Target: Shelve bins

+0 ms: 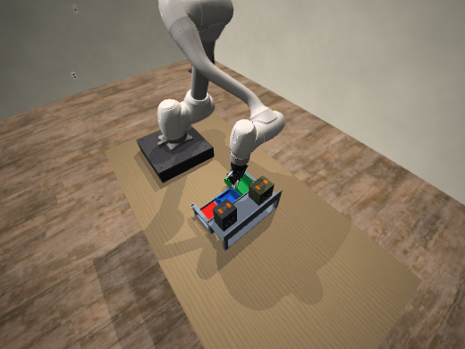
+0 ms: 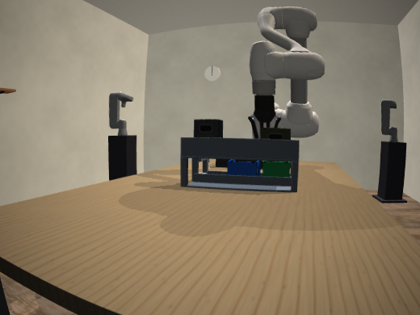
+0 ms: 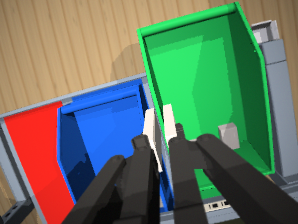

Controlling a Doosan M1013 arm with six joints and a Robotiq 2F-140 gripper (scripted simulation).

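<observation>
Right now my hand is 1 cm past the green bin, 5 cm to the right of it and 6 cm above it. The rest, counted from my hand: blue bin (4 cm ahead, 7 cm to the right, 7 cm below); olive box (15 cm ahead, 4 cm to the left, 4 cm above); black box (13 cm ahead, 19 cm to the right, 5 cm above).
</observation>
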